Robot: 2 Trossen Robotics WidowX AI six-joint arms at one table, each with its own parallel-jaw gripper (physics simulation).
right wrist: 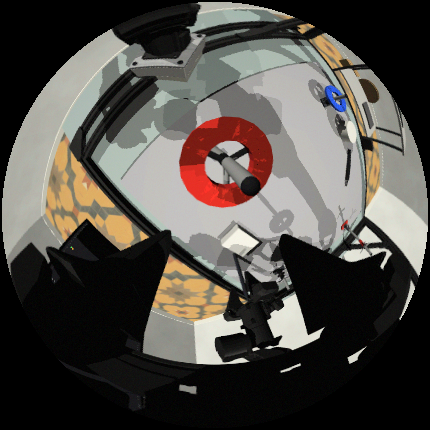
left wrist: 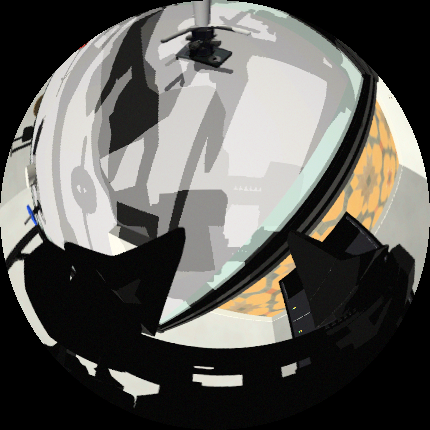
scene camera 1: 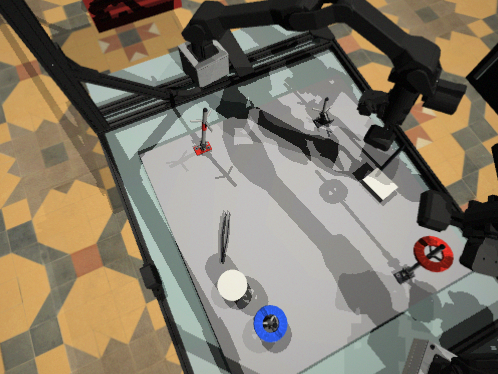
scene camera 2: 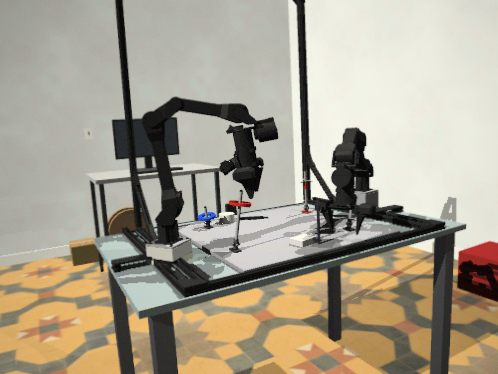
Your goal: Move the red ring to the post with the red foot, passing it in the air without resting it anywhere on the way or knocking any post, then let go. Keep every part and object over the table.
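Pixels of known places: left gripper, fingertip midpoint: (right wrist: 238, 279) (left wrist: 239, 234) (scene camera 2: 344, 233); right gripper, fingertip midpoint: (right wrist: 228, 238) (scene camera 1: 442, 227) (scene camera 2: 254, 195); left arm's base at its link origin: (scene camera 1: 202, 49) (scene camera 2: 362, 189); right arm's base at its link origin: (right wrist: 166, 46) (scene camera 2: 168, 241).
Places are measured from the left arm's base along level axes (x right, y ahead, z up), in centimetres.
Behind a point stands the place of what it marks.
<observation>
The red ring (scene camera 1: 420, 252) @(x -5.2, y 71.8, z 6.7 cm) (scene camera 2: 235, 204) @(x -8.9, y 76.5, z 6.9 cm) (right wrist: 192, 150) @(x -8.2, y 76.0, z 7.3 cm) sits around the upper part of a thin post with a black foot (scene camera 1: 404, 274) @(x -5.6, y 75.4, z -6.1 cm) (scene camera 2: 235, 248) @(x -7.2, y 76.2, z -7.5 cm). The post with the red foot (scene camera 1: 204, 137) @(x 13.9, y 22.5, z -1.2 cm) (scene camera 2: 305, 195) @(x 13.6, y 22.5, z -0.6 cm) stands upright near the back left in scene camera 1, with a red band and thin prongs high on it. My right gripper (scene camera 2: 251, 195) @(x -10.8, y 70.5, z 9.1 cm) (right wrist: 228, 238) @(x -10.8, y 70.5, z 9.1 cm) is open and empty, above and beside the red ring, with its fingers apart. My left gripper (scene camera 2: 344, 232) @(x -26.1, y 46.1, z -5.6 cm) (left wrist: 239, 234) @(x -26.1, y 46.1, z -5.6 cm) is open and empty, low over the table, between the white block and another black-footed post (scene camera 1: 324, 117) @(x -17.3, y 33.0, z -5.9 cm) (left wrist: 202, 50) @(x -17.8, y 33.2, z -7.2 cm).
A white block (scene camera 1: 380, 185) @(x -16.5, y 56.3, z -6.5 cm) (scene camera 2: 302, 240) @(x -19.3, y 58.5, z -6.5 cm) lies beside a thin dark rod (scene camera 2: 318, 225) @(x -21.3, y 53.1, z -2.3 cm). A blue ring (scene camera 1: 260, 317) @(x 26.6, y 63.8, z -3.1 cm) (scene camera 2: 200, 217) @(x 26.0, y 68.6, z -3.9 cm) is on a short post. A round white piece (scene camera 1: 232, 285) @(x 27.7, y 55.1, z -5.0 cm) stands near it, with thin dark bars (scene camera 1: 224, 237) @(x 23.3, y 44.1, z -8.0 cm) beyond. Black rails border the table.
</observation>
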